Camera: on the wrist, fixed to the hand. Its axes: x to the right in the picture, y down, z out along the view.
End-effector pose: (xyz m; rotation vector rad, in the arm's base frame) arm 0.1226 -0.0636 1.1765 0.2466 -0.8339 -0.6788
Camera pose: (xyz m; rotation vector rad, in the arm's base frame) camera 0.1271 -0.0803 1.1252 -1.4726 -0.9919 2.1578
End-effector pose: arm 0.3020 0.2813 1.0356 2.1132 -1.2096 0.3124
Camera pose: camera 0.3252 0.3300 1.0401 1.2052 2.4006 -0.1259
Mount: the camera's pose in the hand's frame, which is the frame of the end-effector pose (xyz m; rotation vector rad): -0.0179 -0.0341 -0.0381 0.1498 0.9541 -2.9465
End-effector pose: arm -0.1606 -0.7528 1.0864 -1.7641 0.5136 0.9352
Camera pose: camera -0.1337 -0.7765 1.1270 -0.8104 -1.3366 -1.8563
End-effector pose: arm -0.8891 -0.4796 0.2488 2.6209 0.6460 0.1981
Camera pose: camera -0.9278 -0.4465 0.2673 0.6527 -2.9718 -0.2324
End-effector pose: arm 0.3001 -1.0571 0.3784 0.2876 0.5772 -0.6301
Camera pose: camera 0.2511 -1.0591 0.3555 0.3217 -1.0293 2.1415
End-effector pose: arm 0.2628 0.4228 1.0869 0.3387 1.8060 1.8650
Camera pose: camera 0.2645 0.3802 1.0534 -2.0533 0.6067 -0.5581
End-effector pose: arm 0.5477 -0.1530 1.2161 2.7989 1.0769 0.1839
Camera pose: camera 0.5059 -0.1368 1.2466 0.9965 -2.7098 -0.6071
